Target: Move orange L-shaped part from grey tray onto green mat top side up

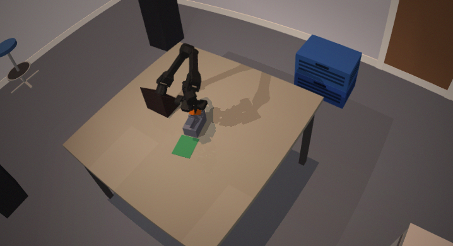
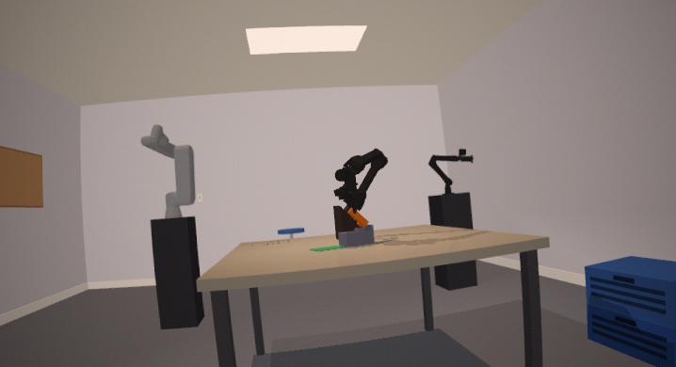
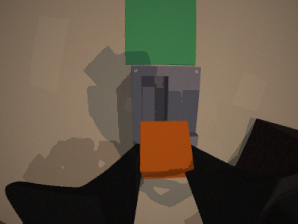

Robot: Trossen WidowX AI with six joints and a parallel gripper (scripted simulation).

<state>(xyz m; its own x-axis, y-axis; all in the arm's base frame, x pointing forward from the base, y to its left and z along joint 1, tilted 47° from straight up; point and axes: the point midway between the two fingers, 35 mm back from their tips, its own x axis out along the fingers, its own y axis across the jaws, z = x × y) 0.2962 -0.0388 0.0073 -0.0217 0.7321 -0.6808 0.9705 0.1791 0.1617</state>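
My gripper tip is 20 mm short of the green mat, 140 mm to the left of it and 170 mm above it. Also, from my gripper tip: orange L-shaped part (20 mm behind, 30 mm to the left, 30 mm below).
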